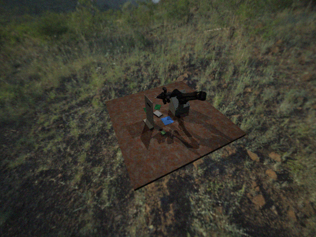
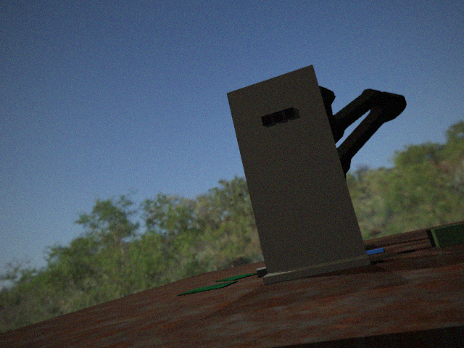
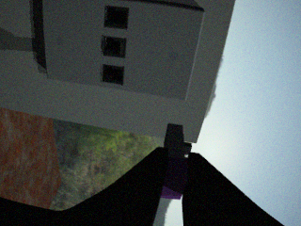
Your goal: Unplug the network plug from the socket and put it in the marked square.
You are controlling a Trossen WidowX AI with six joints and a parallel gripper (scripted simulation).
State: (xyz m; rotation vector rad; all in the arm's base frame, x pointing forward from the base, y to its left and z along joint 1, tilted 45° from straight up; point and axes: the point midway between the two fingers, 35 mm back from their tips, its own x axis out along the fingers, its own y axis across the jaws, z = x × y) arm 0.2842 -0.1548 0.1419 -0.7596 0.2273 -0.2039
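Now: the blue marked square 33 cm below my gripper tip, 9 cm behind it and 8 cm to the left of it. The rest, counted from my gripper tip: grey panel (16 cm below, 11 cm ahead); flat grey piece (32 cm below, 8 cm to the right, 6 cm behind); network plug (right at my gripper tip).
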